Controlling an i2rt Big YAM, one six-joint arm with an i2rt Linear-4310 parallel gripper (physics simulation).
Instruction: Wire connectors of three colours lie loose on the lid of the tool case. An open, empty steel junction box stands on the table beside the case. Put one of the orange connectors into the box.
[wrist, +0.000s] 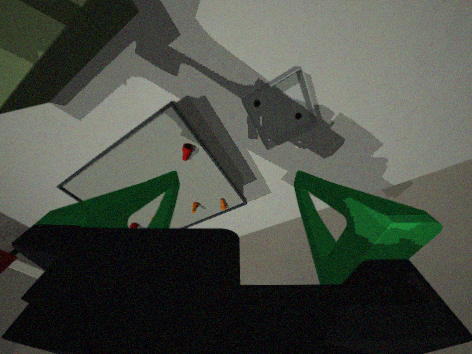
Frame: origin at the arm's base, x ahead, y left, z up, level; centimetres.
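Where they show: gripper, fingertip midpoint: (236, 177).
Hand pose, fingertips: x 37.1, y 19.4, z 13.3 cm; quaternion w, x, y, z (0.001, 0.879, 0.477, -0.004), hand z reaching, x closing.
After its pixels a point has its place.
Two small orange connectors (195, 206) @(y 4.0, x 45.8, z 1.3 cm) (223, 204) @(y 8.8, x 48.6, z 0.9 cm) lie near the lower right corner of the pale, dark-edged case lid (125, 155) @(y 1.0, x 31.1, z 0.2 cm). A red connector (187, 151) @(y 11.2, x 35.9, z 1.7 cm) lies farther up the lid. Another red connector (134, 226) @(y -12.3, x 43.4, z 1.1 cm) shows partly through the left finger's opening, with a small orange-yellow bit close by that is too hidden to identify. The grey steel junction box (280, 117) @(y 25.8, x 42.7, z -8.7 cm) stands open on the table to the upper right of the case, largely in shadow, with two dark round spots inside. My green-fingered gripper (236, 177) @(y 19.4, x 37.1, z 13.3 cm) is open and empty, above the case's right side.
A large green and dark object (35, 45) @(y 4.5, x 15.8, z 0.0 cm) fills the upper left corner. A dark red piece (6, 260) shows at the left edge. Arm shadows cross the pale table (350, 45) @(y 39.8, x 38.4, z -8.8 cm) around the box. A brownish surface (435, 195) lies beyond the table at the right.
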